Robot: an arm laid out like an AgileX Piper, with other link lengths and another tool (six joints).
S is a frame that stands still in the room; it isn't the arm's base.
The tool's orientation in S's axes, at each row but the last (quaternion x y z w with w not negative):
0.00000, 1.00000, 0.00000, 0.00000
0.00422, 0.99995, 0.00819, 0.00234
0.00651, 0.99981, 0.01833, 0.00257
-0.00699, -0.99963, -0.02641, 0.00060
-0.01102, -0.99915, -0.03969, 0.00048
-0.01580, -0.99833, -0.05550, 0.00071
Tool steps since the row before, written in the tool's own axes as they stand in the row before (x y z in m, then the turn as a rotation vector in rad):
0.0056, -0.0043, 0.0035, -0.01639, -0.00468, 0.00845
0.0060, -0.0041, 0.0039, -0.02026, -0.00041, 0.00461
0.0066, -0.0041, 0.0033, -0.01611, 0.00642, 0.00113
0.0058, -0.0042, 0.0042, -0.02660, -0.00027, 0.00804
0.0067, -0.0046, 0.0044, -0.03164, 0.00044, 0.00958
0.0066, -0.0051, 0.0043, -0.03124, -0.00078, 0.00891
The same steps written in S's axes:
-0.0056, -0.0043, -0.0035, 0.01639, -0.00468, -0.00845
-0.0060, -0.0040, -0.0040, 0.02028, -0.00051, -0.00452
-0.0066, -0.0039, -0.0035, 0.01620, 0.00625, -0.00081
-0.0059, -0.0039, -0.0044, 0.02659, -0.00022, -0.00808
-0.0068, -0.0041, -0.0047, 0.03164, 0.00050, -0.00957
-0.0068, -0.0044, -0.0048, 0.03120, -0.00077, -0.00904

